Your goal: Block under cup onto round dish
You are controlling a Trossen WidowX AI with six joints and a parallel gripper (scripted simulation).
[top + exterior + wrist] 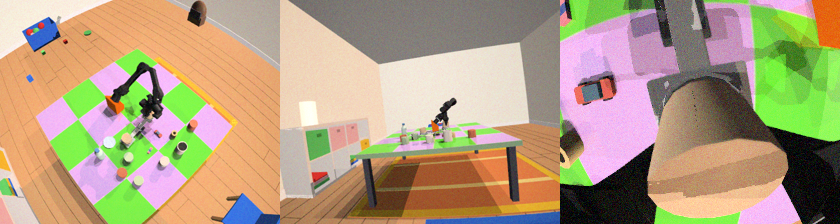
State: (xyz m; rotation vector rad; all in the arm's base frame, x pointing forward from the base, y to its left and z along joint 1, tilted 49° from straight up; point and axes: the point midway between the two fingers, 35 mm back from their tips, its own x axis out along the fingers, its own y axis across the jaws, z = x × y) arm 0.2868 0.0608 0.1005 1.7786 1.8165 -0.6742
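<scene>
My gripper tip is now 2 cm above the grey block. From my gripper tip the other things lie so: toy car: 14 cm ahead, 8 cm below, 5 cm to the right; tan cup: 2 cm to the left, 1 cm above; small grey balance: 13 cm to the right, 7 cm below, 1 cm ahead.
</scene>
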